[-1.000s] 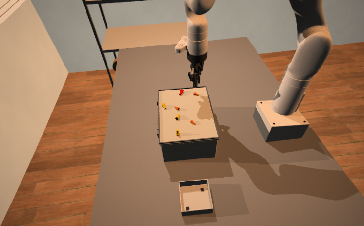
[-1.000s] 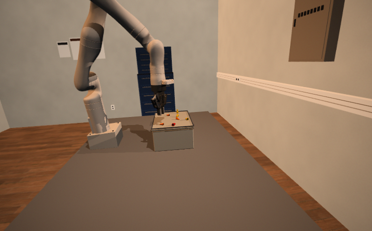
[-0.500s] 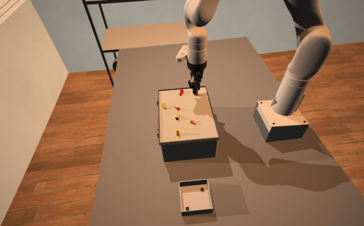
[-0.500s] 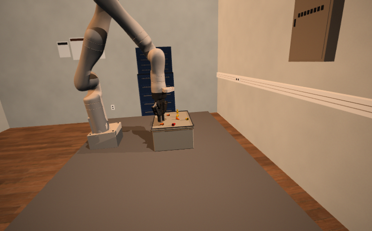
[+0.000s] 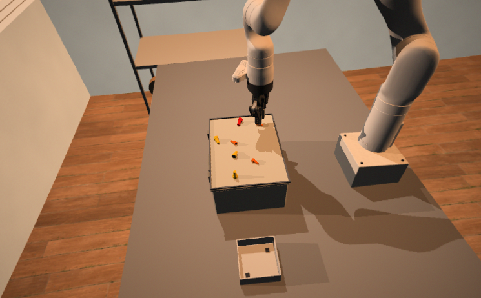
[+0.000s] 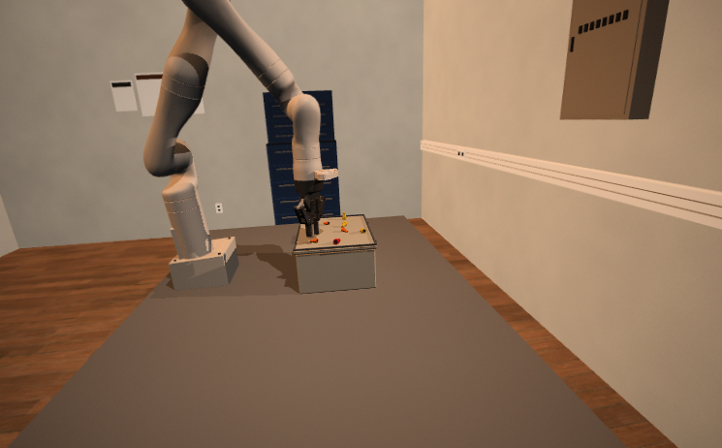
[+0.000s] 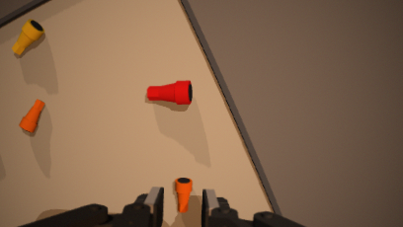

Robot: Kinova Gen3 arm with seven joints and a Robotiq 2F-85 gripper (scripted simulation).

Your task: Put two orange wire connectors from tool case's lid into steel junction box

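My gripper is now 60 mm short of the red connector, 30 mm to the left of it and 30 mm above it. From my hand the other things lie so: tool case: 80 mm ahead, 80 mm to the left, 70 mm below.
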